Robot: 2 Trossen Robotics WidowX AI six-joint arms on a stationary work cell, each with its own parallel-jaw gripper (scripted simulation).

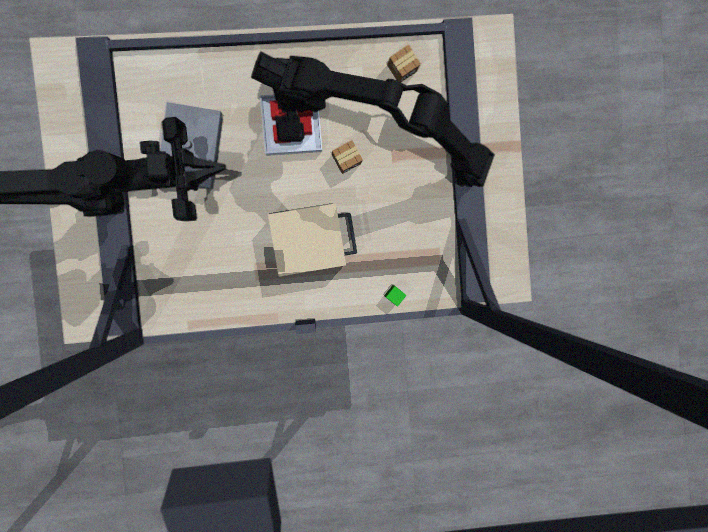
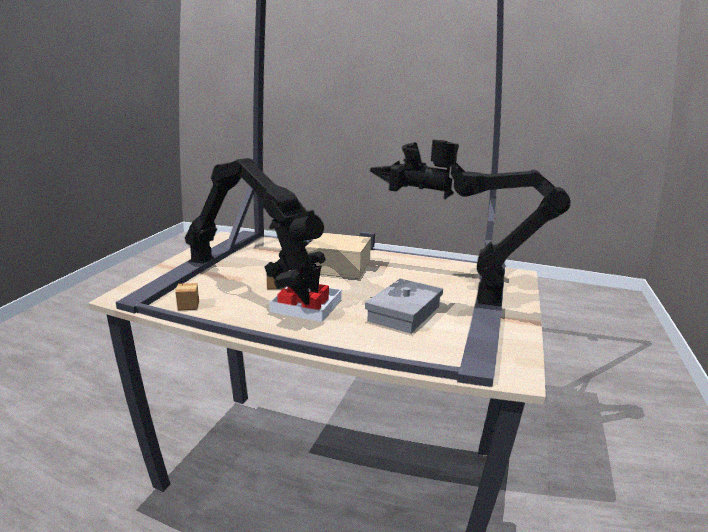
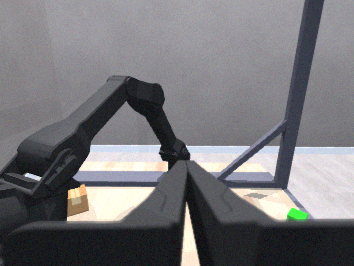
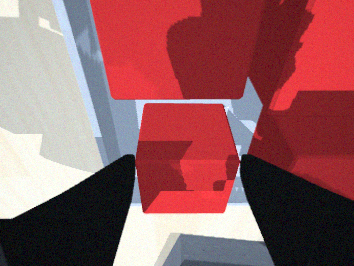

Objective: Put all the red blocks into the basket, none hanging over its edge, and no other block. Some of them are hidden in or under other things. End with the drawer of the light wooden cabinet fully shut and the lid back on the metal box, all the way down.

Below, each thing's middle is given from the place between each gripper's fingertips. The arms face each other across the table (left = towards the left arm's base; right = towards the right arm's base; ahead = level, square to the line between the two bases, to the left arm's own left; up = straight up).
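Labels:
White basket point(image 1: 311, 143), from my right hand point(image 2: 311, 300): 30 mm behind, 20 mm to the right, 50 mm below. Metal box point(image 2: 388, 321), from my right hand: 70 mm behind, 240 mm to the left, 40 mm below. Light wooden cabinet point(image 1: 309, 239), from my right hand: 330 mm behind, 40 mm to the right, 20 mm below. Grey metal lid point(image 1: 203, 125), from my right hand: 70 mm behind, 240 mm to the left, 20 mm below.
My left gripper: 110 mm short of the grey metal lid, 100 mm to the right of it, 290 mm above it. White basket, from my left hand: 150 mm ahead, 150 mm to the right, 330 mm below. Metal box, from my left hand: 110 mm ahead, 100 mm to the left, 320 mm below. Light wooden cabinet, from my left hand: 150 mm behind, 170 mm to the right, 300 mm below.

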